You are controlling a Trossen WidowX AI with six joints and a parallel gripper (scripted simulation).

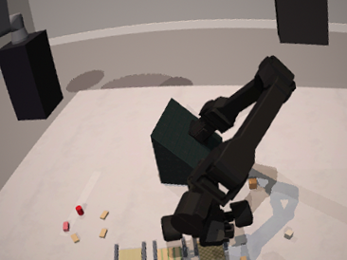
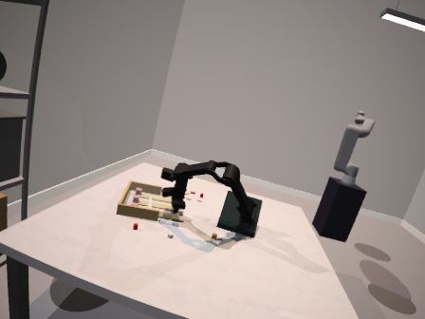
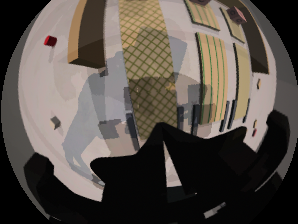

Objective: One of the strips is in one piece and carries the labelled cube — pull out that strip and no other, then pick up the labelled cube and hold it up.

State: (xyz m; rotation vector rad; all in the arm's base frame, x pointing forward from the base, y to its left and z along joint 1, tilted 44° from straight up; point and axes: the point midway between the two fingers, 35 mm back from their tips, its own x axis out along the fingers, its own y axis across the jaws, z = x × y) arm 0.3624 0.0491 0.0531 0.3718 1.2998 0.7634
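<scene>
The tan woven strip is 90 mm ahead of my gripper tip, 30 mm to the left of it and 20 mm below it. From my gripper tip the other things lie so: pink block 20 mm behind, 390 mm to the right, 20 mm below; then tan block 20 mm behind, 270 mm to the right, 20 mm below.
</scene>
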